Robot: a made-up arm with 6 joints. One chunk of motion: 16 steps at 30 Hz.
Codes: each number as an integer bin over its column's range. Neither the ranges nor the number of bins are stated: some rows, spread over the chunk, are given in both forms.
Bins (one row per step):
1: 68 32 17 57 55 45
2: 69 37 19 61 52 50
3: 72 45 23 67 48 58
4: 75 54 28 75 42 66
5: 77 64 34 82 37 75
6: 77 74 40 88 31 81
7: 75 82 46 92 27 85
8: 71 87 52 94 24 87
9: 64 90 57 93 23 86
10: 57 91 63 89 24 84
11: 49 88 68 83 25 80
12: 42 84 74 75 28 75
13: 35 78 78 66 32 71
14: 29 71 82 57 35 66
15: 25 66 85 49 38 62
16: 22 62 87 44 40 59
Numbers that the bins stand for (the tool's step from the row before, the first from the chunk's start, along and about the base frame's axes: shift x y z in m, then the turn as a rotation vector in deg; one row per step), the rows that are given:
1: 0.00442 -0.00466 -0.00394 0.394 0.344 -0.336
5: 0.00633 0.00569 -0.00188 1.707 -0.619 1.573
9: 0.00358 0.01409 0.00091 2.285 -1.369 2.273
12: -0.00109 0.01215 0.00297 1.339 -1.101 1.573
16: -0.00533 0.00504 0.00455 -0.289 -0.459 0.555
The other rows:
2: 0.00464 -0.00304 -0.00370 0.604 0.184 -0.018
3: 0.00527 -0.00045 -0.00321 0.919 -0.030 0.491
4: 0.00591 0.00245 -0.00261 1.339 -0.352 1.000
6: 0.00633 0.00892 -0.00115 2.022 -0.940 1.955
7: 0.00591 0.01151 -0.00042 2.232 -1.155 2.209
8: 0.00506 0.01312 0.00030 2.337 -1.315 2.336
10: 0.00209 0.01441 0.00164 2.075 -1.315 2.145
11: 0.00039 0.01344 0.00224 1.760 -1.262 1.891
13: -0.00258 0.01021 0.00345 0.867 -0.887 1.318
14: -0.00385 0.00795 0.00394 0.394 -0.726 1.000
15: -0.00470 0.00633 0.00430 -0.026 -0.566 0.745

